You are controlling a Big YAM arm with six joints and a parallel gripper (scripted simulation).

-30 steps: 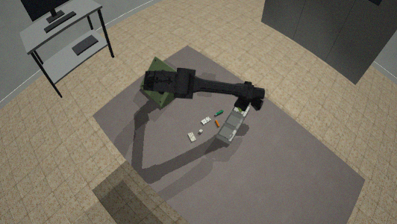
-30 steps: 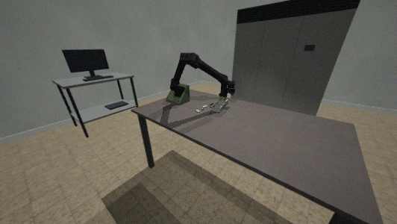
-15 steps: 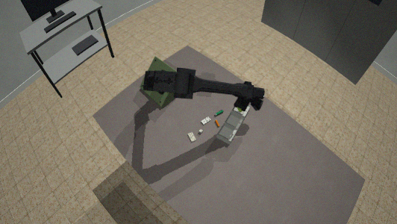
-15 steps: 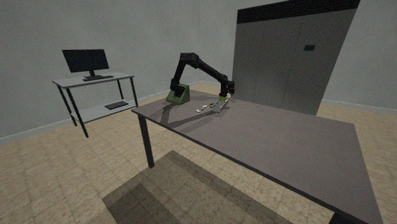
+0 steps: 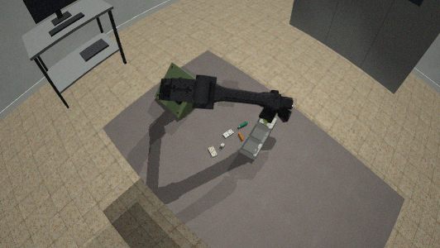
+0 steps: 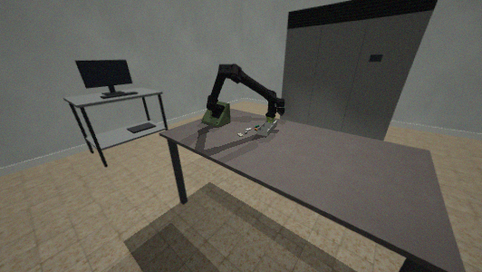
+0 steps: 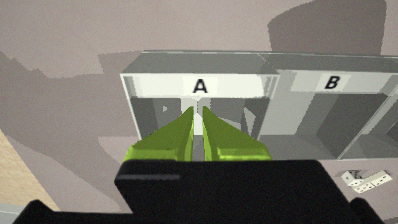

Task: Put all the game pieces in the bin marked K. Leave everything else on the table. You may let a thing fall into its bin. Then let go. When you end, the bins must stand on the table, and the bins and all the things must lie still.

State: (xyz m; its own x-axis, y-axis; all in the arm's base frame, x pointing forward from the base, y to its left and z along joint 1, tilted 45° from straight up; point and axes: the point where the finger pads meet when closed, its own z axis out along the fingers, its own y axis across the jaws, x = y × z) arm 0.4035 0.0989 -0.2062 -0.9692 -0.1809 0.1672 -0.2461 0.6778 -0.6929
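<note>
Right now my hand is 70 mm past the white die, 250 mm to the left of it and 20 mm above it. The rest, counted from my hand: orange cylinder (40 mm behind, 150 mm to the right, 20 mm below); green cylinder (80 mm behind, 90 mm to the right, 20 mm below); grey three-part bin (20 mm ahead, 80 mm to the right).
</note>
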